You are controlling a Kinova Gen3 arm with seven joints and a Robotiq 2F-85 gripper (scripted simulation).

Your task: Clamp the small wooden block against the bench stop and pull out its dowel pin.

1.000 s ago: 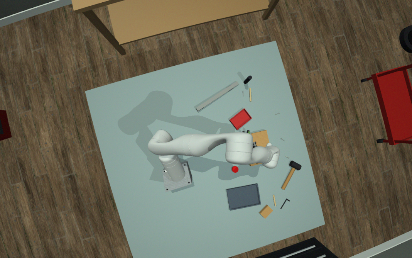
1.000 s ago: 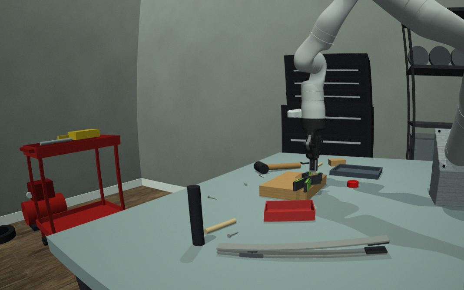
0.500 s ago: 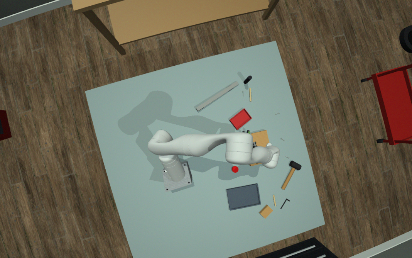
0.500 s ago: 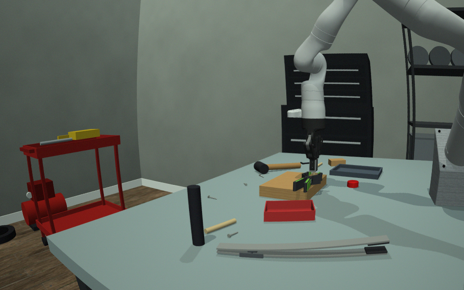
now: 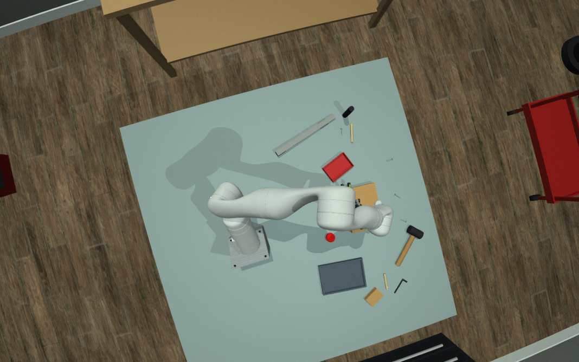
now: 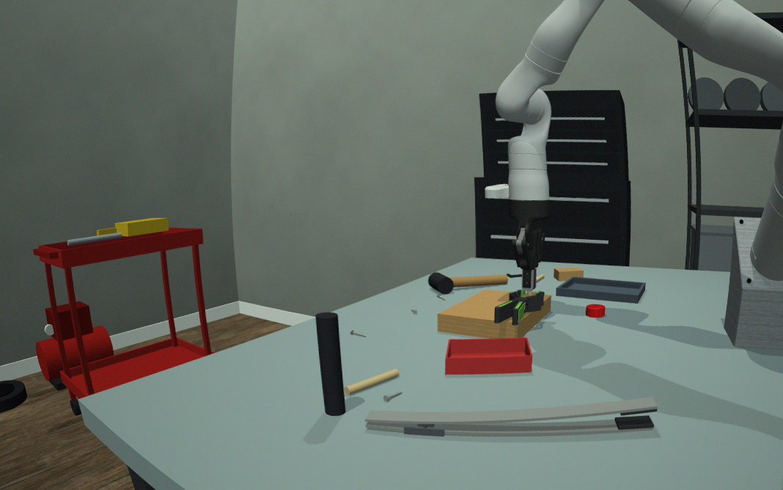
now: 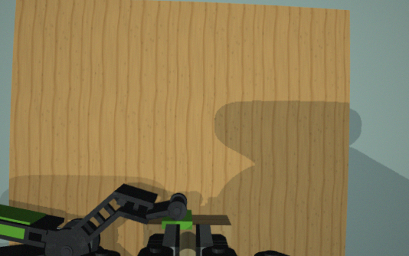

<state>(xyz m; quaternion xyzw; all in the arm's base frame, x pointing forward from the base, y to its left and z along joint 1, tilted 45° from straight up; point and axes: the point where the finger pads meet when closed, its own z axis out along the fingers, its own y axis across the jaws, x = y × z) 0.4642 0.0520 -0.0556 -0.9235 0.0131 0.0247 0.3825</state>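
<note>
Right now my hand is 2 cm above the dowel pin. Also, from my hand: red puck: 12 cm behind, 9 cm to the right, 7 cm below; then small wooden block: 4 cm below; then wooden bench board: 6 cm below, 5 cm ahead.
</note>
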